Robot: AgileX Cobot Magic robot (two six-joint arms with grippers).
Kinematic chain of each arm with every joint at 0, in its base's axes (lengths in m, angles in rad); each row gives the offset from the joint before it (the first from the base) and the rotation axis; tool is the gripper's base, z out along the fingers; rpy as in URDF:
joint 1: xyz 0 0 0.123 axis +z
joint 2: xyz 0 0 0 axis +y
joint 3: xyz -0.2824 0 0.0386 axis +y
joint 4: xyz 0.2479 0 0.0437 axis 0.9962 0 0.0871
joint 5: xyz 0 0 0 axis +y
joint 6: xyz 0.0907 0 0.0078 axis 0.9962 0 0.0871
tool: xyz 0 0 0 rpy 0 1.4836 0
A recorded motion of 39 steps. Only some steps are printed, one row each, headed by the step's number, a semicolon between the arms.
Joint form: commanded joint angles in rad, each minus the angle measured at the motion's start. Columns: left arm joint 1, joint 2, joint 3, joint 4, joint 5, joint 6; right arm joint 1, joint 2, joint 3, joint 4, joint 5, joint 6.
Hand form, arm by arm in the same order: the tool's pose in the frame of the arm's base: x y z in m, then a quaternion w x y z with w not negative. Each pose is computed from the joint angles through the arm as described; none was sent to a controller.
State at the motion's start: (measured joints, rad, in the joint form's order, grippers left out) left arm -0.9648 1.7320 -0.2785 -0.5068 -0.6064 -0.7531; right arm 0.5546 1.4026 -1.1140 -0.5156 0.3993 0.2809
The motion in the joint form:
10: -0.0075 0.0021 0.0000 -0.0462 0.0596 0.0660; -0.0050 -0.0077 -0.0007 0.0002 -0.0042 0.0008
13: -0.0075 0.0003 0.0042 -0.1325 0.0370 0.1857; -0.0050 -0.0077 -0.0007 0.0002 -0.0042 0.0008
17: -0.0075 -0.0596 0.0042 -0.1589 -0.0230 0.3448; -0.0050 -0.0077 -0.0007 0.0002 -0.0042 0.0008
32: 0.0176 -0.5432 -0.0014 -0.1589 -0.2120 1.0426; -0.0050 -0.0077 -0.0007 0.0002 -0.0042 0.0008
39: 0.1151 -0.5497 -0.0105 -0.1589 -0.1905 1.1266; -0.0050 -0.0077 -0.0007 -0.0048 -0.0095 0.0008
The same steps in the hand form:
10: 0.1393 -0.1603 0.0860 0.27214 -0.13898 0.92444 -0.22811; 0.2780 0.1500 0.3351 0.49712 -0.27353 0.82343 0.00356
13: 0.1417 -0.1559 0.0867 0.29597 -0.12565 0.92410 -0.20654; 0.2780 0.1500 0.3351 0.49712 -0.27353 0.82343 0.00356
17: 0.1469 -0.1568 0.1029 0.35168 -0.07106 0.90889 -0.21259; 0.2780 0.1500 0.3351 0.49712 -0.27353 0.82343 0.00356
32: 0.1489 -0.1368 0.2207 0.63509 0.12197 0.73475 -0.20476; 0.2780 0.1500 0.3351 0.49712 -0.27353 0.82343 0.00356
39: 0.1617 -0.1231 0.2226 0.64769 0.11801 0.73725 -0.15178; 0.2782 0.1502 0.3355 0.49949 -0.27533 0.82140 0.00303

